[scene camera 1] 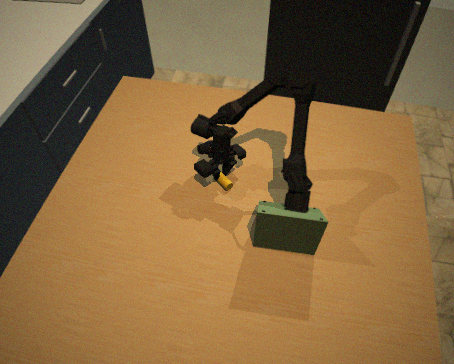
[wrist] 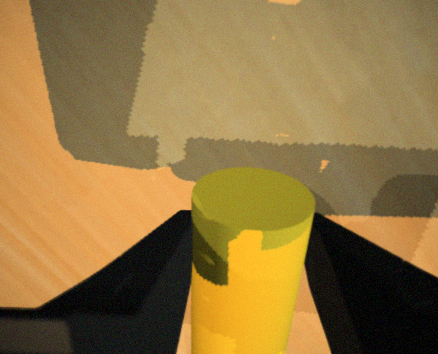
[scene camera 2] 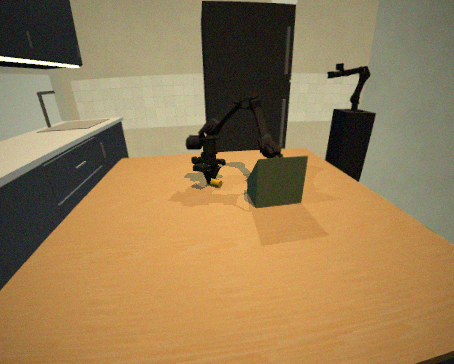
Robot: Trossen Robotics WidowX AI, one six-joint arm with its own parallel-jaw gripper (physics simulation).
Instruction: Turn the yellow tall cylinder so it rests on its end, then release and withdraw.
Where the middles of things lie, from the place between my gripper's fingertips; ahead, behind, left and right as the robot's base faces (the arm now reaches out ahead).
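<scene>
Yellow cylinder (wrist: 250, 226): 10 mm to the left of my hand, 20 mm behind it.
</scene>
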